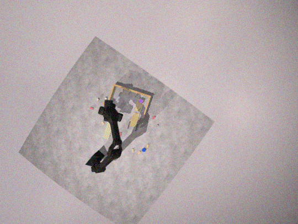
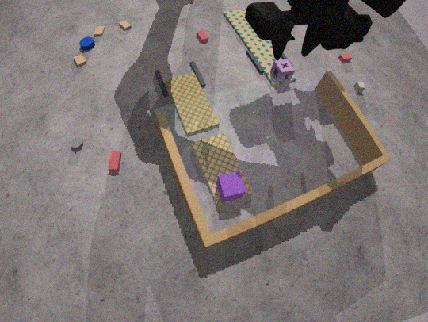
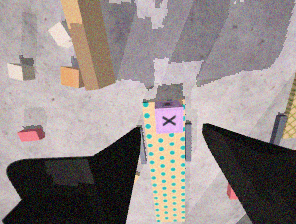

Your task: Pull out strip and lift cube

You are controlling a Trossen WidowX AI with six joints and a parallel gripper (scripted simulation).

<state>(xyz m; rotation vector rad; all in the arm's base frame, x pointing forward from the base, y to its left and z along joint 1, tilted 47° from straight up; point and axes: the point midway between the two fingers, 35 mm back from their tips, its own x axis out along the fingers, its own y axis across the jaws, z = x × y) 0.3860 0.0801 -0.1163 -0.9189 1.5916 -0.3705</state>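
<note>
My gripper tip is 4 cm above the labelled cube. The rest, counted from my gripper tip: grey disc (35 cm to the right, 16 cm ahead, 6 cm below); then blue cylinder (40 cm to the right, 7 cm behind, 5 cm below); then teal-dotted strip (10 cm behind, 6 cm below, 4 cm to the right).
</note>
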